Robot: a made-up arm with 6 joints. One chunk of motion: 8 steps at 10 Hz.
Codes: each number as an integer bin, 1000 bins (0 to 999) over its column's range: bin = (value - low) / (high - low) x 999, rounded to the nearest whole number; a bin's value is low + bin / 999 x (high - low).
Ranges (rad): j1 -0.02..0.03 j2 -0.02..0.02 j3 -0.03..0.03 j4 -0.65..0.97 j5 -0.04..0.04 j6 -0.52..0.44
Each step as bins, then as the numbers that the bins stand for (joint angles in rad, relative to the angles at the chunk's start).
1 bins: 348 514 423 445 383 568
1 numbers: -0.0026 0.0006 -0.0046 0.0716 -0.0093 0.0258
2 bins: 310 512 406 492 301 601
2 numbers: -0.0045 0.0005 -0.0056 0.1478 -0.0159 0.0575
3 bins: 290 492 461 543 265 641
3 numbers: -0.0055 -0.0003 -0.0023 0.2305 -0.0188 0.0960
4 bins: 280 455 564 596 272 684
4 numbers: -0.0060 -0.0018 0.0039 0.3165 -0.0182 0.1373
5 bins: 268 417 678 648 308 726
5 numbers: -0.0066 -0.0033 0.0107 0.4008 -0.0153 0.1777
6 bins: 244 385 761 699 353 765
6 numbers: -0.0078 -0.0046 0.0157 0.4835 -0.0117 0.2151
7 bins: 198 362 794 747 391 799
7 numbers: -0.0101 -0.0055 0.0177 0.5614 -0.0087 0.2478
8 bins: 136 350 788 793 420 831
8 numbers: -0.0132 -0.0060 0.0173 0.6359 -0.0064 0.2786
